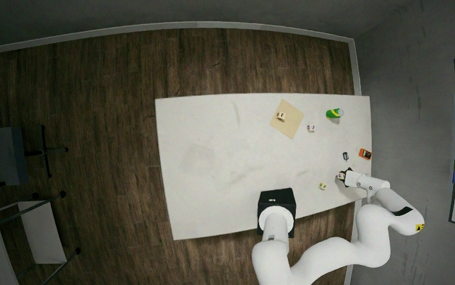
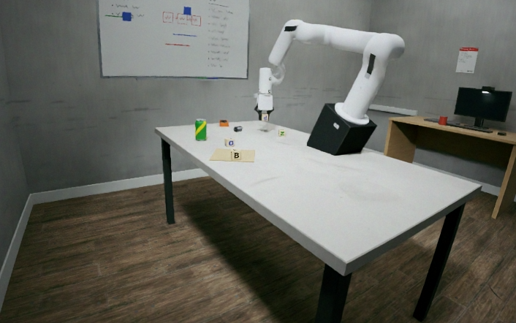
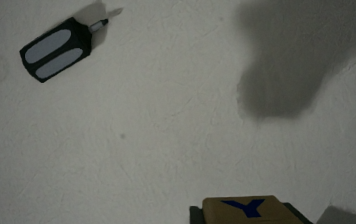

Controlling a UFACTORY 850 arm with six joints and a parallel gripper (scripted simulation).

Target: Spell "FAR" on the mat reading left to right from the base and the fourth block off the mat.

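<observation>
The tan mat lies 48 cm ahead of my hand, 29 cm to the left of it and 11 cm below it. Round my hand: yellow can (44 cm ahead, 7 cm to the right, 5 cm below); then dark object (8 cm ahead, 16 cm to the right, 9 cm below); then small orange object (3 cm ahead, 40 cm to the right, 9 cm below).
</observation>
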